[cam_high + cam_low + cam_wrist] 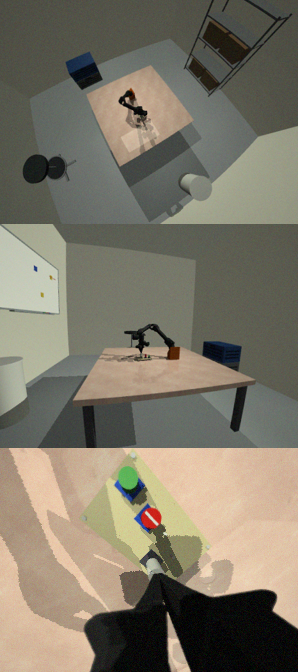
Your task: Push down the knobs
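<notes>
My gripper tip is 5 cm past the red knob, 3 cm to the right of it and 2 cm above it. Round my gripper tip: potentiometer 5 cm behind, 3 cm to the left, 3 cm below.
</notes>
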